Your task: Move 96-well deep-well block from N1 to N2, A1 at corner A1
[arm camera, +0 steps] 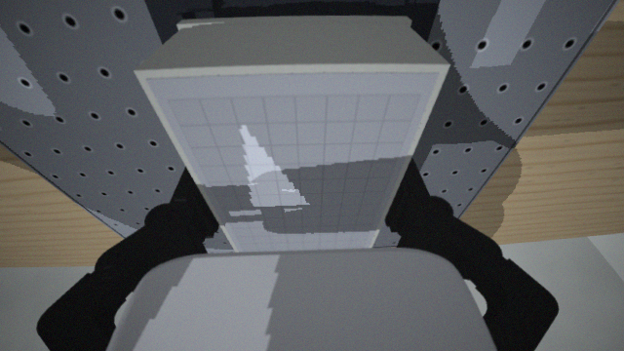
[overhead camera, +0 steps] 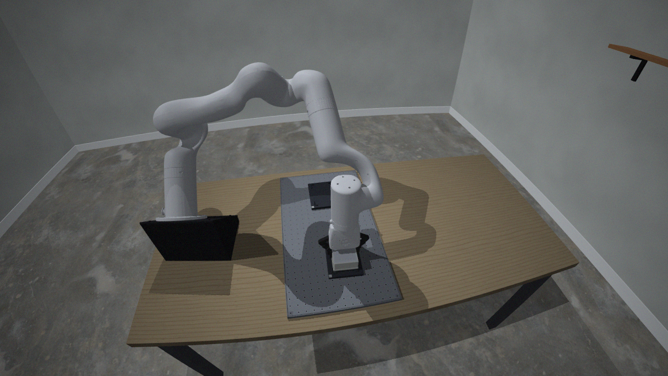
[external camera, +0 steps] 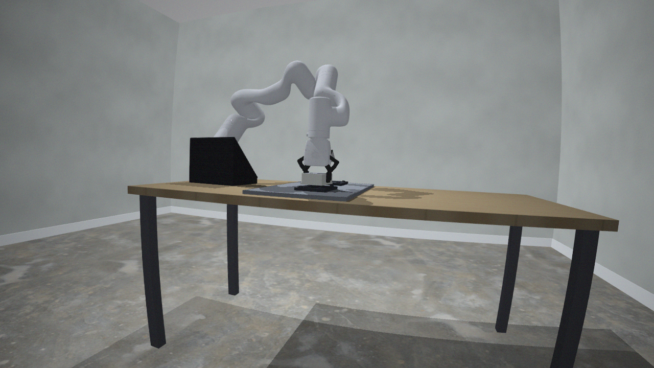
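Now: hand right at the 96-well deep-well block.
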